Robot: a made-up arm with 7 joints. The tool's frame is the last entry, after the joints. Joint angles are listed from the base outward.
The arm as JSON. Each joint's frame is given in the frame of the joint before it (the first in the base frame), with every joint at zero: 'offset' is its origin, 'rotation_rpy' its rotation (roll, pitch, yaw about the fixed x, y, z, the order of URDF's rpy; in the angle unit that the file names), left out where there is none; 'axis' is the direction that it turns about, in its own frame. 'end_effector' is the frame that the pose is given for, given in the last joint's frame.
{
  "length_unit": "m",
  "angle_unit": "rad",
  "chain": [
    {
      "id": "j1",
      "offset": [
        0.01,
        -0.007,
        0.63
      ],
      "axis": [
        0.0,
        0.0,
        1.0
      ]
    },
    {
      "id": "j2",
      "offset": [
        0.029,
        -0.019,
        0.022
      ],
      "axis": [
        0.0,
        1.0,
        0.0
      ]
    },
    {
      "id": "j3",
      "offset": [
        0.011,
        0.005,
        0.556
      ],
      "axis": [
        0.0,
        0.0,
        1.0
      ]
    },
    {
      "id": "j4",
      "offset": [
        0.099,
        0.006,
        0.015
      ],
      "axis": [
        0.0,
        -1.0,
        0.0
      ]
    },
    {
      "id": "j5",
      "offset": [
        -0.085,
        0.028,
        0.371
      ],
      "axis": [
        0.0,
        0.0,
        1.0
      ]
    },
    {
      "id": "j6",
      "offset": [
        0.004,
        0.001,
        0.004
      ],
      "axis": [
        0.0,
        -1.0,
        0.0
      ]
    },
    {
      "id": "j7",
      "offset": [
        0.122,
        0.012,
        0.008
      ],
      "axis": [
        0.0,
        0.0,
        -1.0
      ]
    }
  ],
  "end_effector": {
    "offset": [
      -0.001,
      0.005,
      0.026
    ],
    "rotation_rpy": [
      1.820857,
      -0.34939,
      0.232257
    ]
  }
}
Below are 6 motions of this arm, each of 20 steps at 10 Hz.
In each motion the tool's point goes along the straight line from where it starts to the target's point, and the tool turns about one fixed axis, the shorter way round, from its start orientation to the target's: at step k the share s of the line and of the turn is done. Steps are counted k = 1, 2, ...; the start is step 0. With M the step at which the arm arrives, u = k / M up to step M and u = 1 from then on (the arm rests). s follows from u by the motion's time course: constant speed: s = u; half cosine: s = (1 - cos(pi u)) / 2; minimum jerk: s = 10 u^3 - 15 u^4 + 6 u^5.
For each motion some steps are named. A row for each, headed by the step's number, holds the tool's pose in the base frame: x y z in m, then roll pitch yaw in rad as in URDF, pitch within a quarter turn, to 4 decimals.
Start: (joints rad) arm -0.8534 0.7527 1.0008 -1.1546 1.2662 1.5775 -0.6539
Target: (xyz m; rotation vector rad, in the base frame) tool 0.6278 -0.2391 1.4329 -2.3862 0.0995 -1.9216
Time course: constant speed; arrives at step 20
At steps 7, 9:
7: 0.7831 -0.3145 1.2159 -2.2883 -0.8594 -0.7013
9: 0.7592 -0.3029 1.2493 -2.3197 -0.9341 -0.6933

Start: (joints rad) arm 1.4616 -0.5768 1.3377 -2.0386 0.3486 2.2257 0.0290
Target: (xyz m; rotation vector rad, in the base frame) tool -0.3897 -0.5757 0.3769 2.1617 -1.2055 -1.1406
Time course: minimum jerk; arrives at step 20
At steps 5, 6, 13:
5: -0.5431 -0.1475 1.0848 1.4100 -0.4810 -3.0143
6: -0.5329 -0.1760 1.0378 1.4052 -0.3862 -2.9120
13: -0.4299 -0.4634 0.5626 1.8744 0.4066 -1.8140

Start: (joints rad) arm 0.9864 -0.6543 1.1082 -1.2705 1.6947 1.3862 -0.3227
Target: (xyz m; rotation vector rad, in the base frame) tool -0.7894 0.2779 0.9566 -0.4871 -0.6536 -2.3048
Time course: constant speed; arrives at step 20
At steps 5, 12, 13, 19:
5: -0.6102 0.0880 1.3195 2.0014 -1.1400 3.1175
12: -0.6938 0.1766 1.1502 1.0019 -0.9287 -2.5894
13: -0.7058 0.1893 1.1260 0.9052 -0.8817 -2.5559
19: -0.7775 0.2652 0.9808 0.4425 -0.5785 -2.5010

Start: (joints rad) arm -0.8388 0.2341 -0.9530 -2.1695 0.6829 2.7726 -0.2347
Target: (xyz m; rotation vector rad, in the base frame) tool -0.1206 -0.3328 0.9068 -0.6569 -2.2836 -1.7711
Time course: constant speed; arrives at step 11
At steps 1, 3, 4, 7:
1: -0.0496 -0.6067 1.0641 2.0068 -0.8265 -2.0958
3: -0.0638 -0.5519 1.0326 2.0393 -0.7368 -2.3904
4: -0.0709 -0.5246 1.0169 2.0414 -0.6905 -2.5276
7: -0.0922 -0.4424 0.9697 2.0033 -0.5556 -2.9133

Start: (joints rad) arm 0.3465 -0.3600 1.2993 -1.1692 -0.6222 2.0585 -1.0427
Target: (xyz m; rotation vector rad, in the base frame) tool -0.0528 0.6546 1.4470 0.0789 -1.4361 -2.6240
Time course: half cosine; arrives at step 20
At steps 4, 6, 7, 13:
4: -0.3406 0.3770 1.4902 0.7231 0.4132 3.0604
6: -0.3054 0.4109 1.4849 0.7649 0.3634 3.0981
7: -0.2841 0.4315 1.4817 0.7888 0.3327 3.1194
13: -0.1397 0.5708 1.4600 0.9291 0.1133 -3.0424

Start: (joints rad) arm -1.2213 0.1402 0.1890 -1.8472 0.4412 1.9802 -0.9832
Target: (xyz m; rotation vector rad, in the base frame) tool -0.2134 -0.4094 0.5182 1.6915 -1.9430 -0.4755
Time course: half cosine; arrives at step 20
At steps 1, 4, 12, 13, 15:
1: 0.3516 -0.6220 1.1548 2.0770 -0.7226 -0.1405
4: 0.3008 -0.6029 1.0976 2.1625 -0.7050 -0.3101
12: -0.0170 -0.4833 0.7395 2.4978 -0.4073 -1.2116
13: -0.0582 -0.4678 0.6931 2.5134 -0.3550 -1.3096
15: -0.1301 -0.4407 0.6120 2.5271 -0.2611 -1.4749

